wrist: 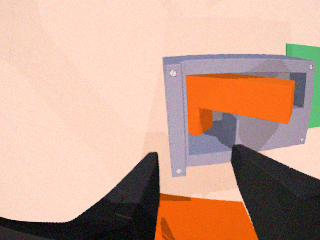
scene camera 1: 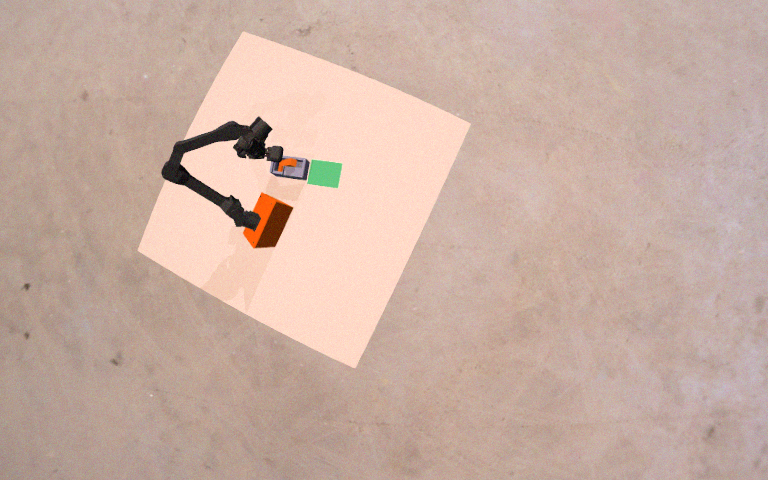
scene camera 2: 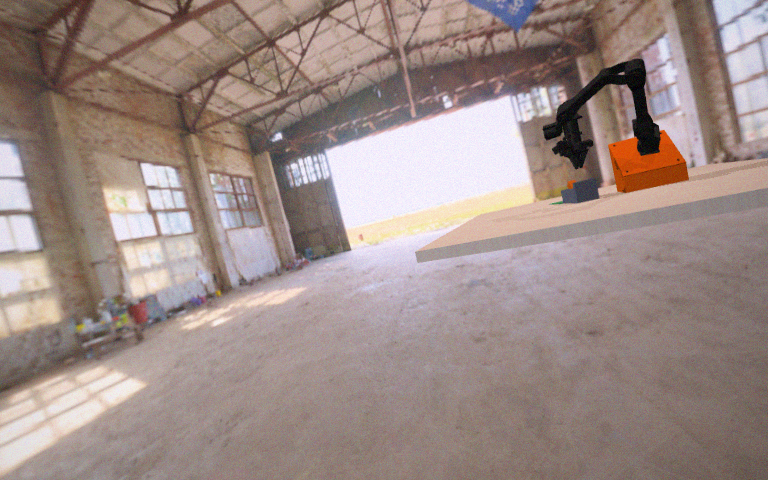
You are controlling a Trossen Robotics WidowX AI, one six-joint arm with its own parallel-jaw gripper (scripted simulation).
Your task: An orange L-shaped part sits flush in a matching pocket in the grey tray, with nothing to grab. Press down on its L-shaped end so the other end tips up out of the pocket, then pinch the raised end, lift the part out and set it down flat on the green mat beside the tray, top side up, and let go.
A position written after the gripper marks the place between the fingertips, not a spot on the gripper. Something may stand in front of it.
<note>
In view: the gripper point(scene camera 2: 579, 168), an orange L-shaped part point(wrist: 269, 98) and a green mat point(scene camera 1: 322, 173).
The gripper is seen too in the wrist view point(wrist: 195, 156).
</note>
